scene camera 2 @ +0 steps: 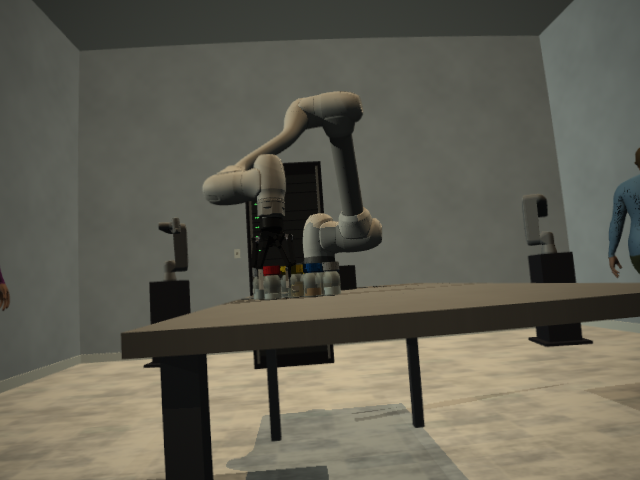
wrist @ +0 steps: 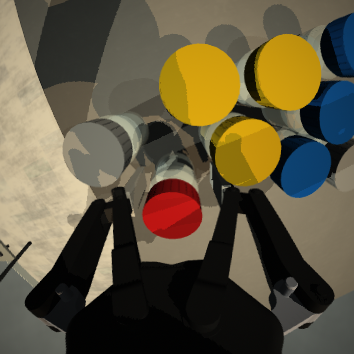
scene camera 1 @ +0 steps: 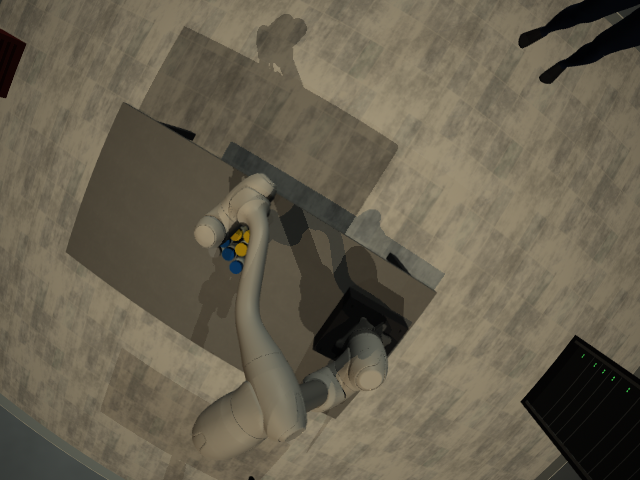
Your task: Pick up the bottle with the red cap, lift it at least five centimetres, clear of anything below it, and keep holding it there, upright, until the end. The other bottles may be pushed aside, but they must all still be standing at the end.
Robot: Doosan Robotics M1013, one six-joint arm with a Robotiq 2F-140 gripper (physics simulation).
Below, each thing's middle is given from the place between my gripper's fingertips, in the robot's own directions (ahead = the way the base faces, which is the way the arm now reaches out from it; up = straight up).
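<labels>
With the red-capped bottle (wrist: 172, 209) as my reference, I find my hand 10 mm to the left of it, 10 mm short of it and 20 mm below it. There is also the yellow-capped bottle (wrist: 245, 150), and that one is 60 mm to the left of my hand, 40 mm behind it and 20 mm above it.
</labels>
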